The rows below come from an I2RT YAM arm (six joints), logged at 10 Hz.
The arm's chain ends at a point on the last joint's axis. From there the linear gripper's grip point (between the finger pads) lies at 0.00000 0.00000 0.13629 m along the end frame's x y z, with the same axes.
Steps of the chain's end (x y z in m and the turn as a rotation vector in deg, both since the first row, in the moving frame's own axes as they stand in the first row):
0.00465 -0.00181 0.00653 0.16 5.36 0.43
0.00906 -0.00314 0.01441 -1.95 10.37 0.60
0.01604 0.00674 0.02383 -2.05 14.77 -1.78
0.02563 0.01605 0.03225 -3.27 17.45 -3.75
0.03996 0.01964 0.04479 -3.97 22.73 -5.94
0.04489 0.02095 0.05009 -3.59 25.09 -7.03
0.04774 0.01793 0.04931 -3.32 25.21 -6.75
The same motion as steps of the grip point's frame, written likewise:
0.01738 -0.00214 0.00593 0.16 5.36 0.43
0.03356 0.00160 0.01211 -1.95 10.37 0.60
0.05085 0.01102 0.01924 -2.05 14.77 -1.78
0.06670 0.02235 0.02576 -3.27 17.45 -3.75
0.09297 0.02605 0.03390 -3.97 22.73 -5.94
0.10301 0.02560 0.03699 -3.59 25.09 -7.03
0.10608 0.02208 0.03612 -3.32 25.21 -6.75

